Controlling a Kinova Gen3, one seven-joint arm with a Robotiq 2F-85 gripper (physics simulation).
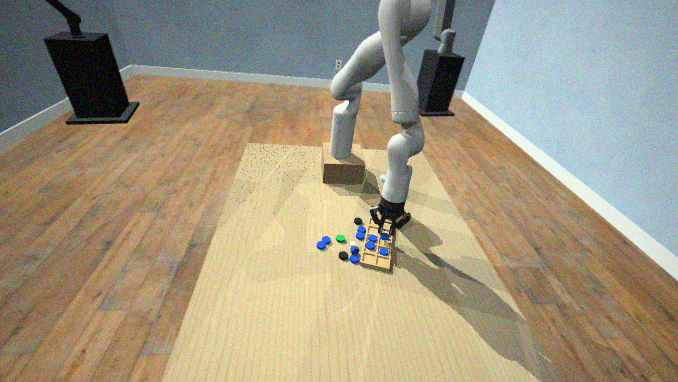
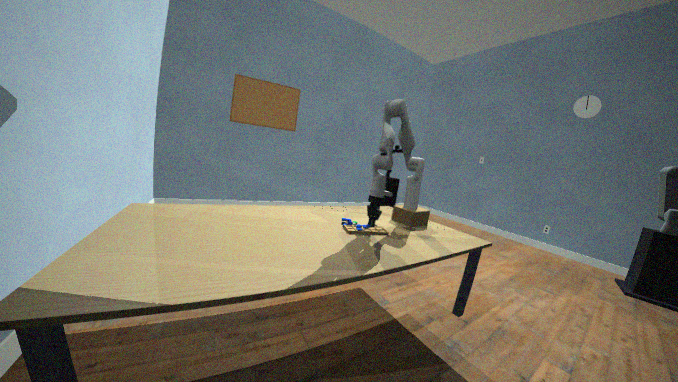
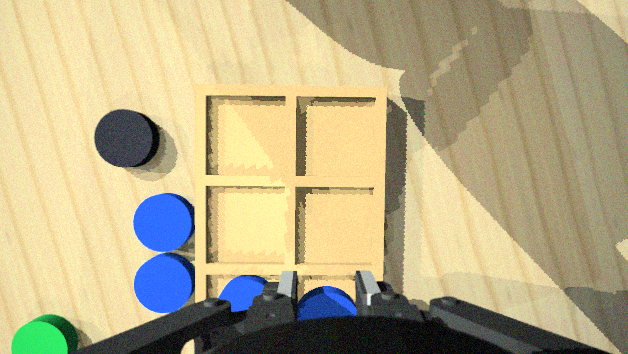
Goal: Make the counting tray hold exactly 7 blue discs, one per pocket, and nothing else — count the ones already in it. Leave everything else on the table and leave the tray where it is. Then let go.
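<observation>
The wooden counting tray (image 1: 378, 262) (image 2: 374, 231) (image 3: 289, 180) lies on the table, right of the loose discs. My gripper (image 1: 390, 227) (image 2: 373, 221) (image 3: 326, 292) is shut on a blue disc (image 1: 384, 235) (image 3: 326, 303) and holds it low over a right-column pocket. The pocket to its left holds a blue disc (image 1: 372, 237) (image 3: 241, 290). Two more blue discs (image 1: 370, 245) (image 1: 383, 250) sit in pockets nearer the front. The four pockets at the tray's far end are empty. Two blue discs (image 3: 163, 222) (image 3: 163, 282) lie on the table against the tray's left side.
Left of the tray lie a black disc (image 1: 358, 220) (image 3: 125, 138), a green disc (image 1: 340, 238) (image 3: 43, 335), a white cube (image 1: 352, 243), another black disc (image 1: 343, 255) and more blue discs (image 1: 354, 258) (image 1: 323, 242). The arm's wooden base block (image 1: 342, 170) stands behind.
</observation>
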